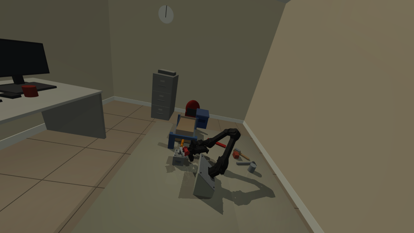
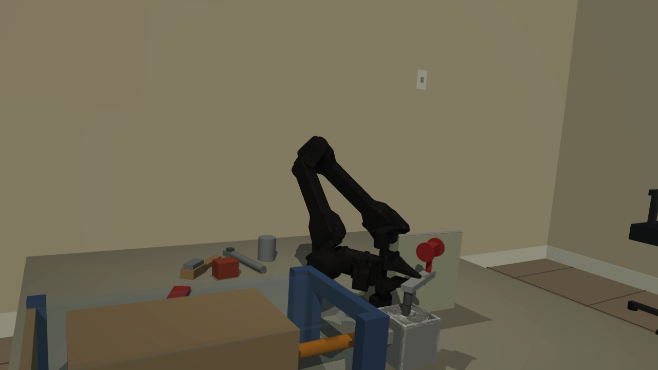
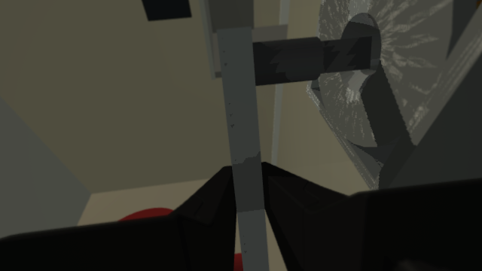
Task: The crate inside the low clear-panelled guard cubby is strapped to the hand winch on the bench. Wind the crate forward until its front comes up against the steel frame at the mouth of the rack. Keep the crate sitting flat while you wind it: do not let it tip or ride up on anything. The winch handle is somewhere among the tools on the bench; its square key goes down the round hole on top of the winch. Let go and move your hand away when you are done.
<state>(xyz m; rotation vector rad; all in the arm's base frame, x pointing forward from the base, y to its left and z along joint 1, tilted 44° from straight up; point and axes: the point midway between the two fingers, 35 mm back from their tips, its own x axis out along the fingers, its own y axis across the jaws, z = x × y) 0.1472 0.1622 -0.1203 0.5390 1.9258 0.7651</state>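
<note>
Now: gripper tip 4 cm past the red knob, 3 cm to the left of it and 4 cm below it. Also, from my gripper tip: clear-panelled cubby 45 cm ahead, 3 cm to the left, 3 cm below; then grey winch 3 cm ahead, 1 cm to the left, 11 cm below; then winch handle 1 cm behind, 1 cm to the right, 1 cm above.
</note>
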